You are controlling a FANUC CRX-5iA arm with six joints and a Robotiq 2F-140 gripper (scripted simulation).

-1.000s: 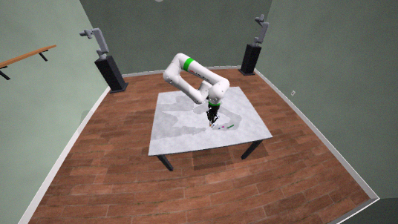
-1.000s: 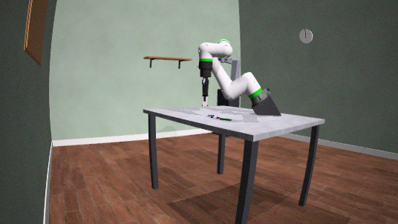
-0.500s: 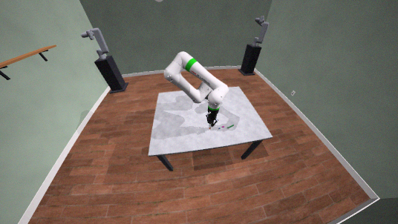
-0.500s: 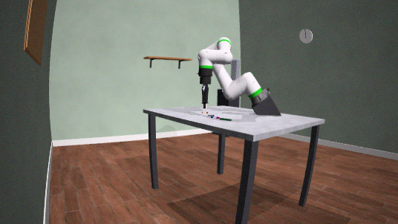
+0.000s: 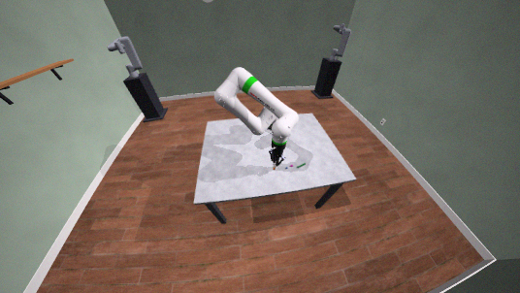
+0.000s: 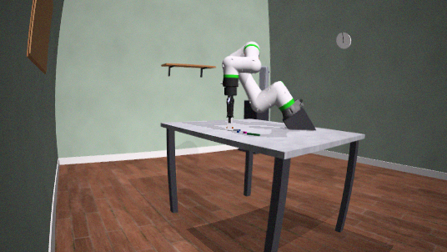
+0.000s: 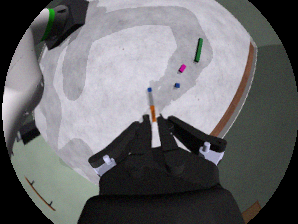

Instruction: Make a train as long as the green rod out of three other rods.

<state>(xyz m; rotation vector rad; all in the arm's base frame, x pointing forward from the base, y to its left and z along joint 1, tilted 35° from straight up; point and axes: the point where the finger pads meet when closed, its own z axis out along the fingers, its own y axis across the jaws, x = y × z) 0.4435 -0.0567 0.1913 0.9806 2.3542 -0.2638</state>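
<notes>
Now: hand 30 mm above the orange rod. The rest, counted from my hand: green rod: 20 mm ahead, 220 mm to the left, 40 mm below; then grey rod: 20 mm behind, 30 mm to the left, 40 mm below; then magenta rod: 10 mm ahead, 140 mm to the left, 40 mm below.
</notes>
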